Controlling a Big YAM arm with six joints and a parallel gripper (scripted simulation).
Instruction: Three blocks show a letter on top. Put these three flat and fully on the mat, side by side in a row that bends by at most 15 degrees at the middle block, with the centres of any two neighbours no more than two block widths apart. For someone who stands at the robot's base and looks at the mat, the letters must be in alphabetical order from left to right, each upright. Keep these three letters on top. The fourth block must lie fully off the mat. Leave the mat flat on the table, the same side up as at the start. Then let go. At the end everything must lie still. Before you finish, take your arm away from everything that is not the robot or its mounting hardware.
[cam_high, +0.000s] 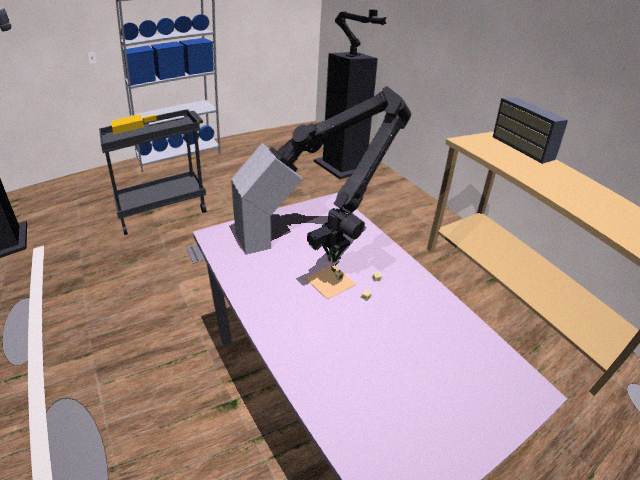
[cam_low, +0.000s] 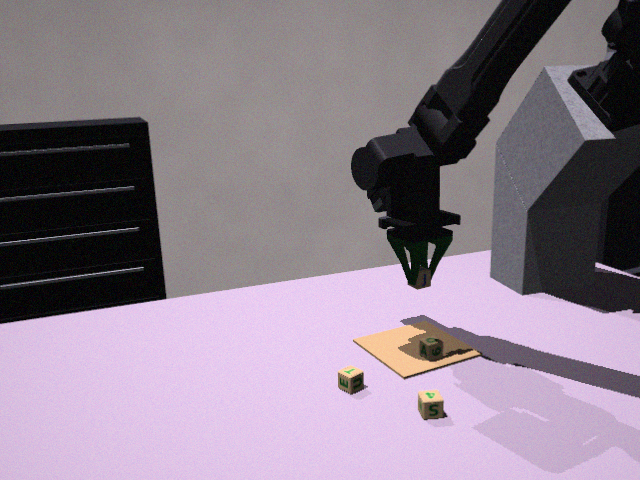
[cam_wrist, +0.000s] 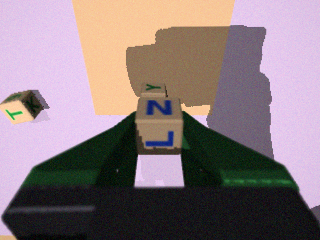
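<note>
The D block is 40 mm to the left of my hand and 100 mm below it. From my hand the other things lie so: T block (140 mm ahead, 60 mm to the left, 100 mm below); then L block (right at my hand); then tan mat (110 mm below).
</note>
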